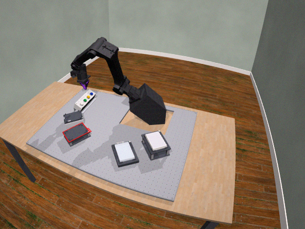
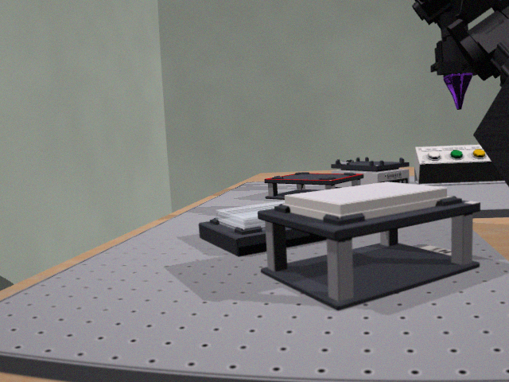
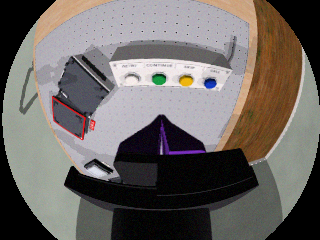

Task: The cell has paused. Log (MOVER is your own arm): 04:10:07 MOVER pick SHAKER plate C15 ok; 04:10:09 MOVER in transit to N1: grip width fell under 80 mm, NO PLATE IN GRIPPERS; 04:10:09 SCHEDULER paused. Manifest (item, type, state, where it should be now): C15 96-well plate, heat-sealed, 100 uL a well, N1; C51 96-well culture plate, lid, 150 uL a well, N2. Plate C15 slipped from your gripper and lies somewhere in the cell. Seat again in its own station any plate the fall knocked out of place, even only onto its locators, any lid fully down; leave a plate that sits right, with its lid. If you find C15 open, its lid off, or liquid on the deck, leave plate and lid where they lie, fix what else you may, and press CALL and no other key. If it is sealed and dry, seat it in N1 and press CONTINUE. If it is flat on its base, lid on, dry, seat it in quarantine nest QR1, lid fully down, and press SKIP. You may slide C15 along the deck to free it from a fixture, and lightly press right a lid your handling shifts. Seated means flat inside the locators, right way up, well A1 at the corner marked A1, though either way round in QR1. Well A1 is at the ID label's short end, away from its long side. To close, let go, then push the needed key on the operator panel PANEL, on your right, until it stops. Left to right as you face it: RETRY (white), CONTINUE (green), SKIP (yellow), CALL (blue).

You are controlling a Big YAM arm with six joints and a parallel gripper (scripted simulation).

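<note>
The green key lies 110 mm below my hand and 20 mm to the right of it. The rest, counted from my hand: blue key (110 mm below, 100 mm behind, 10 mm to the right); white key (110 mm below, 50 mm ahead, 20 mm to the right); yellow key (110 mm below, 50 mm behind, 20 mm to the right).
</note>
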